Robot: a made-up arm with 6 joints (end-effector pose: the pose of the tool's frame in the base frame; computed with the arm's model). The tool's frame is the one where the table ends. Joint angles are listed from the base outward.
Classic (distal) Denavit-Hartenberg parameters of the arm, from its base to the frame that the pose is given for. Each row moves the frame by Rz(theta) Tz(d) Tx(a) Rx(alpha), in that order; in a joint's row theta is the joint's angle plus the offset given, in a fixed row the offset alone. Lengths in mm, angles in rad.
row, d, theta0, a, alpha
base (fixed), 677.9, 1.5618, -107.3, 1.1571
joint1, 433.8, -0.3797, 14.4, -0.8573
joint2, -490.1, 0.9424, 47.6, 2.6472
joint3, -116, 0.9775, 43.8, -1.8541
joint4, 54.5, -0.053, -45, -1.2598
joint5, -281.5, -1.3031, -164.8, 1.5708
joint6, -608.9, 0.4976, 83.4, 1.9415
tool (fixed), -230.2, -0.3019, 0, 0
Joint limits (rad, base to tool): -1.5..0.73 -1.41..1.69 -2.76..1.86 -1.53..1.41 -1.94..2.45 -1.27..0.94
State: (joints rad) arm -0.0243 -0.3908 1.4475 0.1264 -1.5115 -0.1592
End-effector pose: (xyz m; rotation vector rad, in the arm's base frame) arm 0.2670 -0.7689 0.5728 0.2406 -2.8439 0.6548
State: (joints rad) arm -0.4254 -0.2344 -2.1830 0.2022 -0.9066 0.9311
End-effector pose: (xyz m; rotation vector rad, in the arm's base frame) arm -0.4663 -0.2741 0.4442 -1.7203 -1.7556 -1.1124
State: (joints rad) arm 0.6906 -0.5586 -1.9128 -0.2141 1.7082 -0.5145
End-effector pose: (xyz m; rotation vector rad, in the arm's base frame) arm 0.3822 -0.4313 0.3654 -0.4041 2.7005 -0.0822
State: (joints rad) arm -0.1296 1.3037 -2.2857 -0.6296 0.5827 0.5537
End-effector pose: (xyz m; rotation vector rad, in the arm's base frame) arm 0.6456 -0.4233 0.1515 1.4591 -1.7171 -0.4146
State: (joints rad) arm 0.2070 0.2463 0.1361 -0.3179 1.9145 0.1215
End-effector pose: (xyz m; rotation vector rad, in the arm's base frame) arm -0.1163 -0.6086 0.5450 -0.8494 -2.1738 -0.0558
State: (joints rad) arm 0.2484 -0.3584 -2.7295 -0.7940 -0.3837 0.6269
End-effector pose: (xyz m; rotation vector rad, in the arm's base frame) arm 0.0574 -0.3587 -0.0124 -0.1374 -2.2849 -1.5703
